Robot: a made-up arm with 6 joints.
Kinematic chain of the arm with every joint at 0, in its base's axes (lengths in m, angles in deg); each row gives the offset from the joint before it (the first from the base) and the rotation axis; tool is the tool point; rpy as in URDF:
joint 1: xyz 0 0 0.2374 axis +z
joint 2: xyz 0 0 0 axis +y
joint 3: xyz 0.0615 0 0.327 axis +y
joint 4: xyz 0.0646 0 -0.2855 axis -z
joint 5: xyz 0 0 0 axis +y
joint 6: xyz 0.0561 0 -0.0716 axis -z
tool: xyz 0 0 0 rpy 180 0 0
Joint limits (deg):
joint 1: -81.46..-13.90
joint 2: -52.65..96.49
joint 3: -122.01..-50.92
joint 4: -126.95..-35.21
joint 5: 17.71..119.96
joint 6: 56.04..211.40
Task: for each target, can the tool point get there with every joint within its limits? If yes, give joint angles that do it. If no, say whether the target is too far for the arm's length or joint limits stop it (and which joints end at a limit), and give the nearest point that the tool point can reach.
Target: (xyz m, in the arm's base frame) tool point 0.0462 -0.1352 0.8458
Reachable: yes | joints -45.02 -25.70 -105.14 -100.99 82.84 132.36
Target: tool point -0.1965 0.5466 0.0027
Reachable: no: joint limits stop it (at a limit: joint 1, joint 2, joint 3, joint 4, joint 5) | nearest point 0.0887 0.0041 -0.1528 | short by 0.632 m
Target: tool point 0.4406 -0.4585 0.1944
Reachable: yes | joints -41.61 57.67 -112.04 -78.40 72.43 86.77
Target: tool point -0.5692 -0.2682 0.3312
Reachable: no: joint limits stop it (at a limit: joint 1, joint 3, joint 5) | nearest point -0.0381 -0.3298 0.4037 | short by 0.540 m
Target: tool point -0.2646 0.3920 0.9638
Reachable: no: too far | nearest point -0.1690 0.2503 0.8368 | short by 0.213 m
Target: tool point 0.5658 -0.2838 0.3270
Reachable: yes | joints -21.53 46.58 -112.32 -86.95 76.42 94.82
